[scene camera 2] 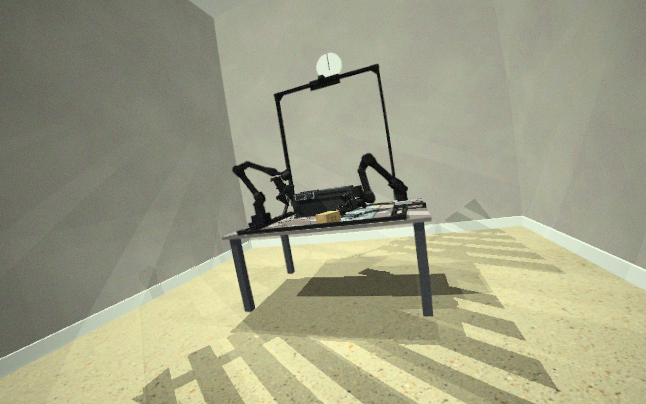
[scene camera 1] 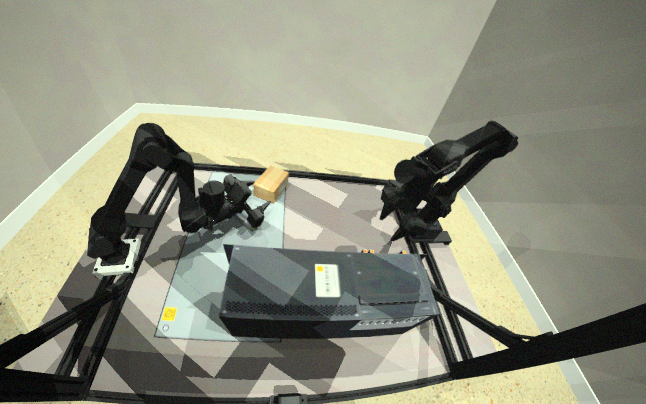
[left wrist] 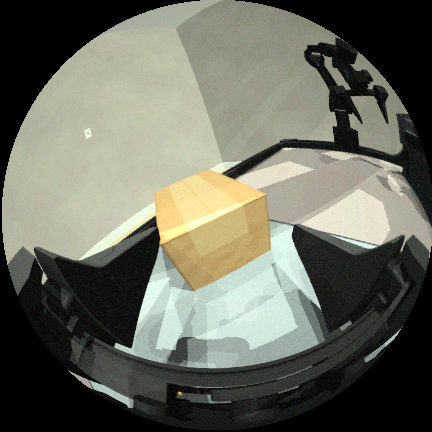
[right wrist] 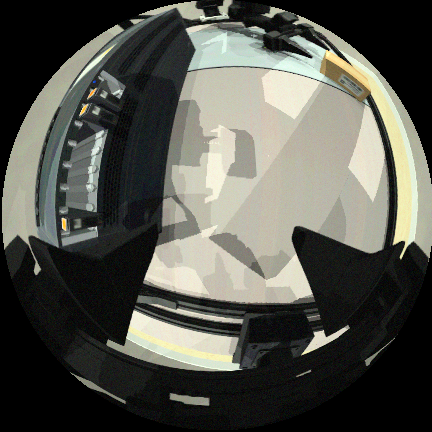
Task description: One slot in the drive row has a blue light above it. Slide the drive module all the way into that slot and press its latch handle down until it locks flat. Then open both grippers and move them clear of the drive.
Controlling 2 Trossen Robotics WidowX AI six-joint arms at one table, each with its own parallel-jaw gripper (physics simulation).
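Places are measured from the left arm's base along level axes (x ahead, y left, z up), in metres.
Pixels of known places: left gripper, fingertip midpoint: (scene camera 1: 262, 191) (left wrist: 228, 232) (right wrist: 321, 53); right gripper, fingertip midpoint: (scene camera 2: 291, 203) (scene camera 1: 386, 229) (left wrist: 375, 122) (right wrist: 227, 231); left arm's base at its link origin: (scene camera 2: 402, 200) (scene camera 1: 116, 254); right arm's base at its link origin: (scene camera 2: 260, 214) (scene camera 1: 426, 218) (left wrist: 343, 127) (right wrist: 274, 357).
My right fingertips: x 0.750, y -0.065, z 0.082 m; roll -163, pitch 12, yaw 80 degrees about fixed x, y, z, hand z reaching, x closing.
For each thing: its top centre in the pictures, then the offset to it from my right fingertips. "spot": a spot on its surface instead. Level surfaces: height alone.
- dark drive chassis at its top centre: (right wrist: 81, 76) (scene camera 1: 338, 282) (scene camera 2: 322, 190) dx -0.214, dy -0.146, dz +0.055 m
- small pale strip with a yellow dot, surface spot: (left wrist: 180, 393) spot: dx -0.436, dy +0.238, dz -0.109 m
- tan box at its top centre: (left wrist: 191, 190) (scene camera 1: 271, 177) (scene camera 2: 327, 212) dx -0.289, dy +0.315, dz -0.059 m
- pale mat at its surface level: dz -0.119 m
The dark drive chassis (scene camera 1: 280, 280) (scene camera 2: 320, 200) (right wrist: 150, 125) lies across the table. In the right wrist view a small blue light (right wrist: 94, 81) shows at the far end of its drive row, beside a grey opening and orange-marked drives. The drive module is mostly hidden under my left gripper; a small pale strip with a yellow dot (left wrist: 180, 393), perhaps part of it, shows low in the left wrist view. My left gripper (scene camera 1: 261, 216) (left wrist: 228, 232) is open and empty, low over the pale mat. My right gripper (scene camera 1: 387, 228) (right wrist: 227, 231) is open and empty, beyond the chassis's right end.
A tan box (scene camera 1: 271, 184) (scene camera 2: 328, 216) (left wrist: 215, 245) (right wrist: 347, 80) stands at the table's far edge, just past my left fingertips. The pale mat (scene camera 1: 200, 280) runs partly under the chassis. A black frame surrounds the work area, with an overhead bar (scene camera 2: 302, 88).
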